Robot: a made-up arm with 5 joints. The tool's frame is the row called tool.
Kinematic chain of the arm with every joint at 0, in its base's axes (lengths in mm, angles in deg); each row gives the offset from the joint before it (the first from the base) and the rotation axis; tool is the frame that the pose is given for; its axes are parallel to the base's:
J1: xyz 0 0 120 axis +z
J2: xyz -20 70 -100 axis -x
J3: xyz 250 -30 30 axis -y
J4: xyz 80 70 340 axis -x
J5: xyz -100 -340 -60 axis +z
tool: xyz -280 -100 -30
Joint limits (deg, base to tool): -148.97..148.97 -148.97..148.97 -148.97..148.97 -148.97..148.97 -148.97..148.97
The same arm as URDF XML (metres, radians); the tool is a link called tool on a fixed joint. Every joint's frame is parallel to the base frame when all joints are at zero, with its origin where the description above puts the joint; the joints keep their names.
<robot name="arm">
  <link name="base"/>
  <link name="link1"/>
  <link name="link2"/>
  <link name="link3"/>
  <link name="link4"/>
  <link name="link5"/>
  <link name="tool"/>
  <joint name="J1" type="revolute">
    <parent link="base"/>
    <child link="link1"/>
    <origin xyz="0 0 0.12" rpy="0 0 0"/>
    <axis xyz="0 0 1"/>
    <limit lower="-2.6" upper="2.6"/>
  </joint>
  <joint name="J2" type="revolute">
    <parent link="link1"/>
    <child link="link2"/>
    <origin xyz="-0.02 0.07 -0.1" rpy="0 0 0"/>
    <axis xyz="-1 0 0"/>
    <limit lower="-2.6" upper="2.6"/>
  </joint>
  <joint name="J3" type="revolute">
    <parent link="link2"/>
    <child link="link3"/>
    <origin xyz="0.25 -0.03 0.03" rpy="0 0 0"/>
    <axis xyz="0 -1 0"/>
    <limit lower="-2.6" upper="2.6"/>
  </joint>
  <joint name="J4" type="revolute">
    <parent link="link3"/>
    <child link="link4"/>
    <origin xyz="0.08 0.07 0.34" rpy="0 0 0"/>
    <axis xyz="-1 0 0"/>
    <limit lower="-2.6" upper="2.6"/>
  </joint>
  <joint name="J5" type="revolute">
    <parent link="link4"/>
    <child link="link5"/>
    <origin xyz="-0.1 -0.34 -0.06" rpy="0 0 0"/>
    <axis xyz="0 0 1"/>
    <limit lower="-2.6" upper="2.6"/>
  </joint>
  <joint name="tool_joint" type="fixed">
    <parent link="link5"/>
    <child link="tool"/>
    <origin xyz="-0.28 -0.1 -0.03" rpy="0 0 0"/>
  </joint>
</robot>

